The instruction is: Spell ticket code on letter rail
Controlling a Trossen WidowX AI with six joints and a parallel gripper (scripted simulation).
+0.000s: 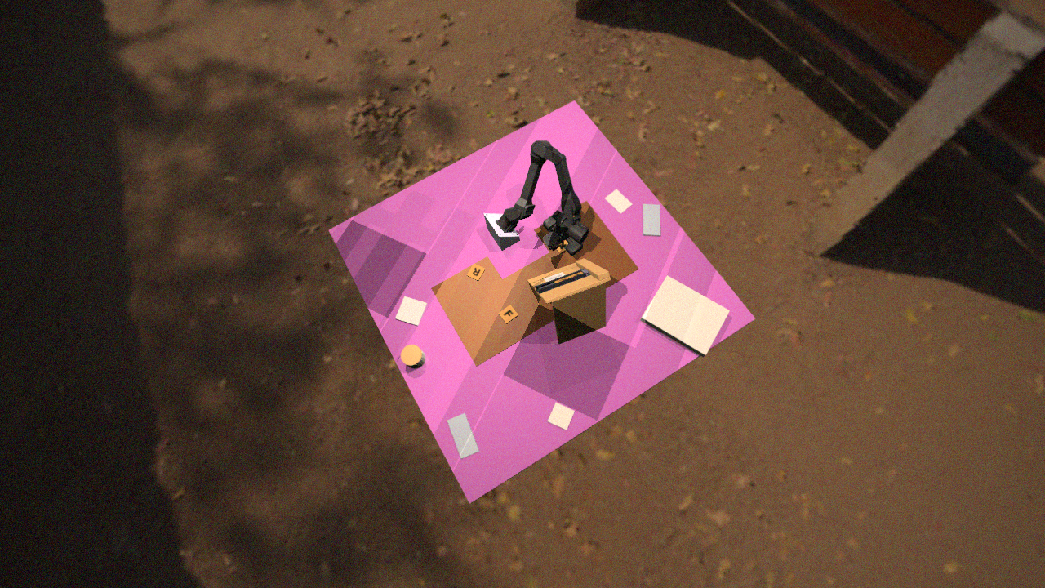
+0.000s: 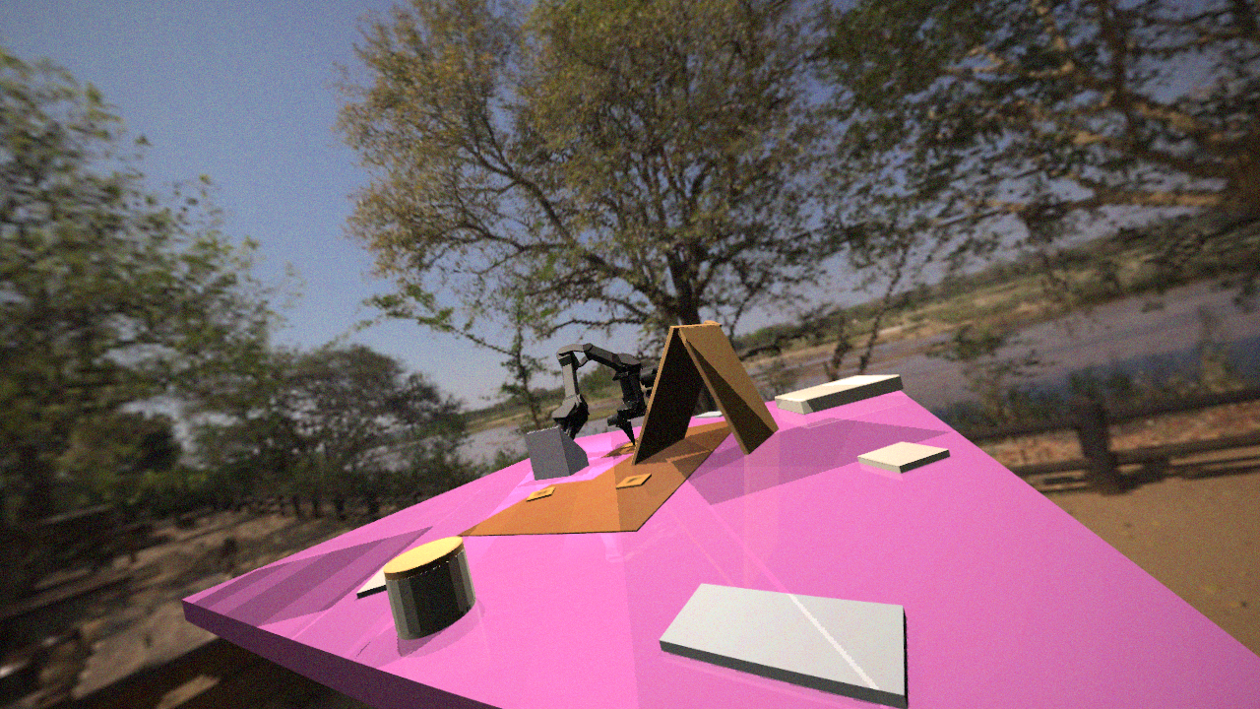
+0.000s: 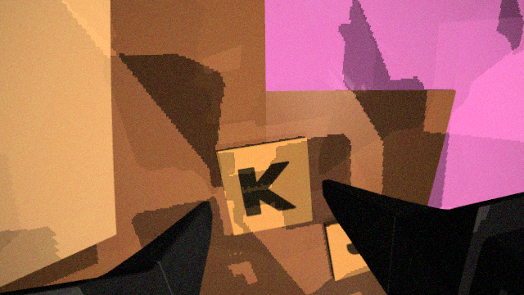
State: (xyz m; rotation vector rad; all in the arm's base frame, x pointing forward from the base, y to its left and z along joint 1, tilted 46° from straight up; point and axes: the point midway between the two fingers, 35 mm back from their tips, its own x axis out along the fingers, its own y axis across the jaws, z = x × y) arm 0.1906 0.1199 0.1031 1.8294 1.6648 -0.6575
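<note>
The white ticket is 12 cm ahead of my gripper tip, 14 cm to the right of it and 8 cm above it. From my gripper tip the other things lie so: brown mat 1 cm ahead, 18 cm to the right, 1 cm below; then large pale slab 54 cm ahead, 18 cm to the left, 1 cm above; then letter tile 11 cm ahead, 36 cm to the right, 1 cm below.
</note>
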